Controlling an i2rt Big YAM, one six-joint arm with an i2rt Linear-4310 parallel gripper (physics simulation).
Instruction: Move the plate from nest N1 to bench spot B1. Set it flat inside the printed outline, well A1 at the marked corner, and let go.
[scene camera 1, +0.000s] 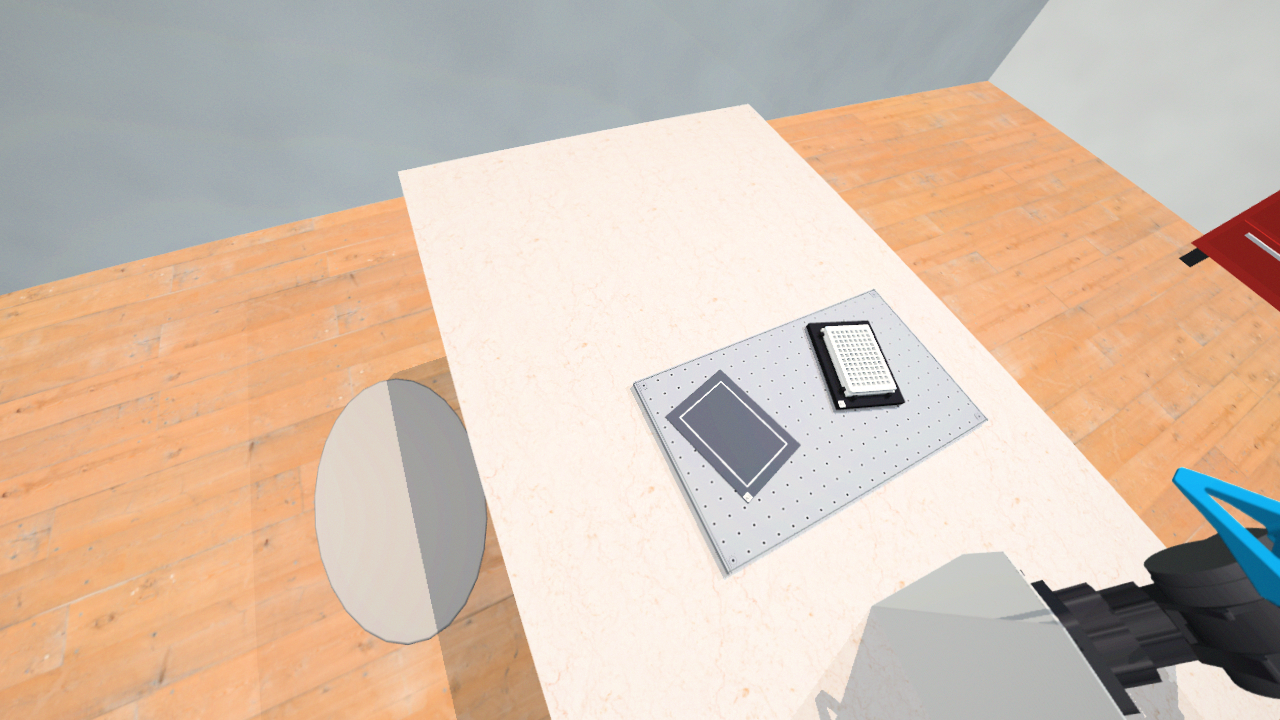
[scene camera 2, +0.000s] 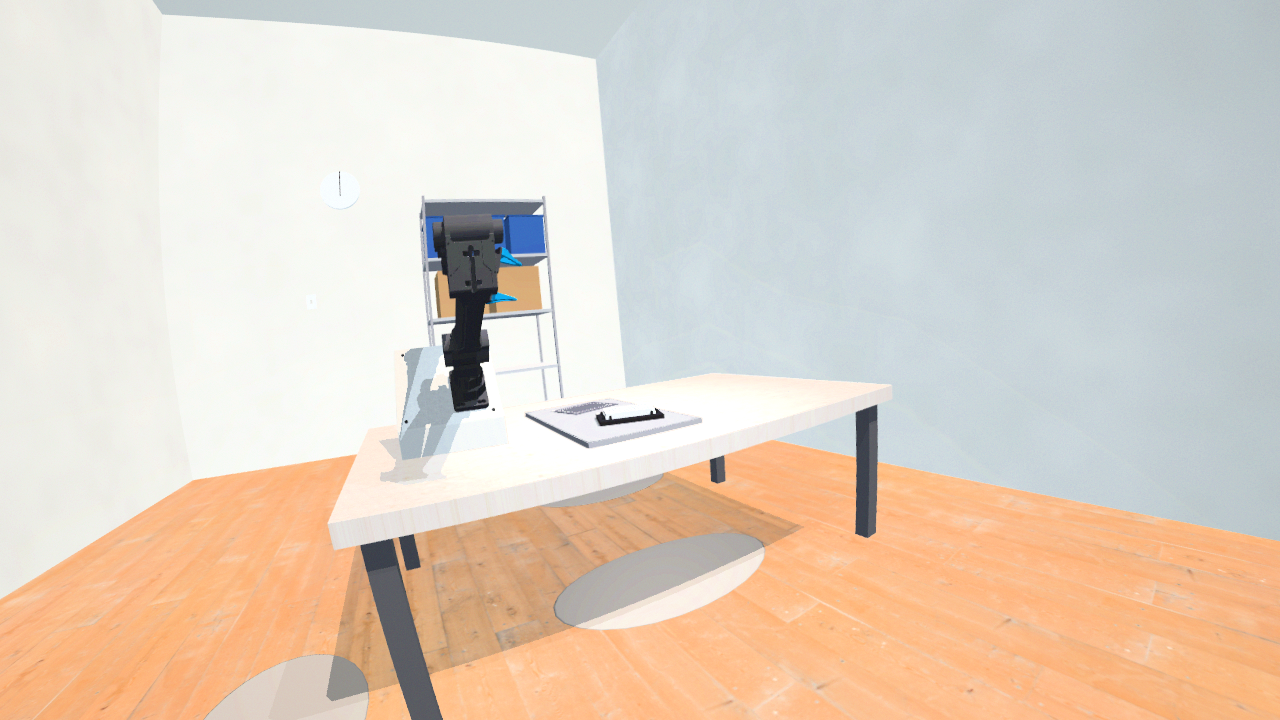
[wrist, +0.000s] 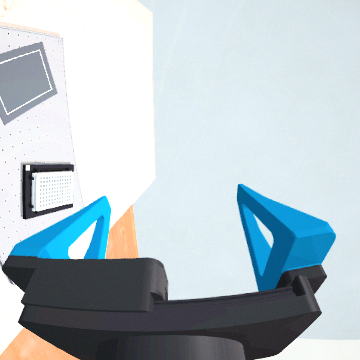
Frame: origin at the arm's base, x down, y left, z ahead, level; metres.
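Seen in the pictures: gripper, between the fingertips: (scene camera 1: 1248, 440) (scene camera 2: 518, 282) (wrist: 171, 196); arm's base, origin of its link: (scene camera 1: 1067, 641) (scene camera 2: 468, 390).
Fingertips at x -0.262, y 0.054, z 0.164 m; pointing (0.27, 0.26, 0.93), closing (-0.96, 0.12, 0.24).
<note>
Offsets run from my fingertips to a thing's top centre. "spot": to the spot under its first point. Level surfaces: height alone.
The white well plate {dy -0.129, dx +0.357, dz +0.225 m} (scene camera 1: 859, 358) (scene camera 2: 629, 411) (wrist: 52, 191) sits flat in the black nest N1 {dy -0.129, dx +0.362, dz +0.225 m} (scene camera 1: 824, 367) (scene camera 2: 631, 420) (wrist: 27, 195), which has a white mark at one corner. Bench spot B1 {spot: dy +0.131, dx +0.382, dz +0.184 m} (scene camera 1: 733, 434) (wrist: 25, 80) is a dark grey patch with a white printed outline and a white square {spot: dy +0.155, dx +0.382, dz +0.094 m} (scene camera 1: 747, 497) at its marked corner. Nothing lies on it. My gripper (scene camera 2: 518, 281) (wrist: 171, 196) is open and empty, high above the table near the arm's base and well away from the plate. In scene camera 1 a blue finger shows at the right edge.
Nest and spot are on a grey perforated board {dy -0.029, dx +0.383, dz +0.185 m} (scene camera 1: 868, 465) (scene camera 2: 590, 437) (wrist: 15, 145) on the pale table {dx +0.396 m} (scene camera 1: 572, 268) (scene camera 2: 787, 391). The arm's grey base block (scene camera 1: 966, 644) stands at the table's near end. A shelf rack (scene camera 2: 552, 295) stands behind the arm.
</note>
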